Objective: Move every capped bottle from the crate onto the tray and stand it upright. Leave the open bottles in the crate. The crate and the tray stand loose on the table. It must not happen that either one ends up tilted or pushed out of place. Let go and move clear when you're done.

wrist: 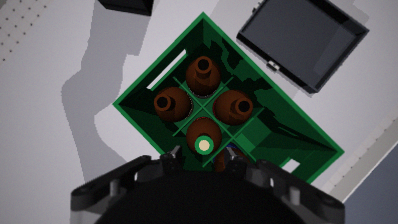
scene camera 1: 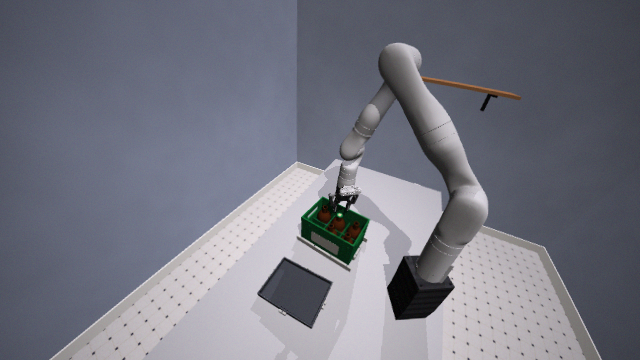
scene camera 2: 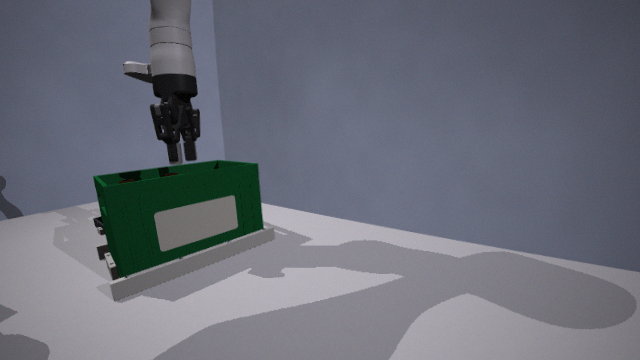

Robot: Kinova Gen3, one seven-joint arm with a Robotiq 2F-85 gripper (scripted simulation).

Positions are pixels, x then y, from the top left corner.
Labels:
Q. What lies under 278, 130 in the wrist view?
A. A green crate.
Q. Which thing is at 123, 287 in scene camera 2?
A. A pale strip.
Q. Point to a green crate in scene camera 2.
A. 151, 221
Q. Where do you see a green crate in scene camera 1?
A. At 313, 230

